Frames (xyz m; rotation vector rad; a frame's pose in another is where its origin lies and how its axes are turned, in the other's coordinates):
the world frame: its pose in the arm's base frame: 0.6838 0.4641 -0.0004 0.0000 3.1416 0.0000
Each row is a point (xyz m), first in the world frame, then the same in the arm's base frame.
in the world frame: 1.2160 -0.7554 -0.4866
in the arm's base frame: -0.5322 -0.2913 0.4862
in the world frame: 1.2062 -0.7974 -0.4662
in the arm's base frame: -0.5224 -0.3333 0.4658
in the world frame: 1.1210 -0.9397 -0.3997
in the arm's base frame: -0.4372 -0.4756 0.3993
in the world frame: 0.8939 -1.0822 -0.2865
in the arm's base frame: -0.2101 -0.6181 0.2861
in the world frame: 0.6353 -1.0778 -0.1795
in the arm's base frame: 0.0485 -0.6137 0.1791
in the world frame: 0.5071 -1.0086 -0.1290
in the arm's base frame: 0.1767 -0.5445 0.1286
